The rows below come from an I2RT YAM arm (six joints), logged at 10 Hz.
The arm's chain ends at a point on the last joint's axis. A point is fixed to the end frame.
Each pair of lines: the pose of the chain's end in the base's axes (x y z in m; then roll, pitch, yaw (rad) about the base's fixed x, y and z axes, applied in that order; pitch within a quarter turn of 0, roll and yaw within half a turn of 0), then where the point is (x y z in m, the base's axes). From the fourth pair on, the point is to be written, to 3 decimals.
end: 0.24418 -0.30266 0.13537 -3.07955 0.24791 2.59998
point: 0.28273 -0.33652 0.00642
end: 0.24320 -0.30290 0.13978 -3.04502 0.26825 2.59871
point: 0.28141 -0.34216 0.01226
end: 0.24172 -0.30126 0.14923 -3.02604 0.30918 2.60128
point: 0.28305 -0.34526 0.02426
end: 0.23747 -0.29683 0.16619 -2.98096 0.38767 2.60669
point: 0.284 -0.351 0.047
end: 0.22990 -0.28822 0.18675 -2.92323 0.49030 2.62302
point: 0.283 -0.354 0.076
